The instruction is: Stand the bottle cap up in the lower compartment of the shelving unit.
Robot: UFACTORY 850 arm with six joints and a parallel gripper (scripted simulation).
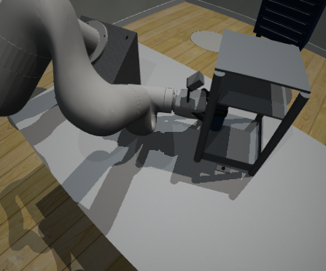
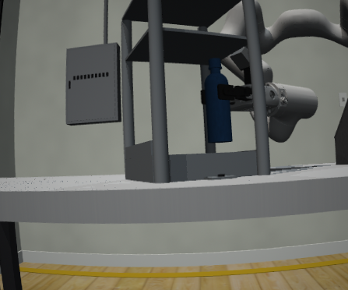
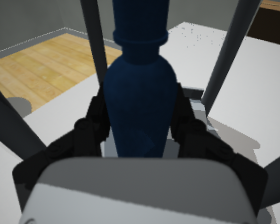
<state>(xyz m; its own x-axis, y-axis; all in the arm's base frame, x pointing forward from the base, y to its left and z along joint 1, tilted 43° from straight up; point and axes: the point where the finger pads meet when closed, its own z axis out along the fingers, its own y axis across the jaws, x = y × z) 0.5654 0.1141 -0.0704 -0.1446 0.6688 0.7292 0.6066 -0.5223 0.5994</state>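
Now: hand 60 mm short of the shelving unit, 30 mm to the right of it and 20 mm below it. The rest, counted from my hand: bottle 20 mm above.
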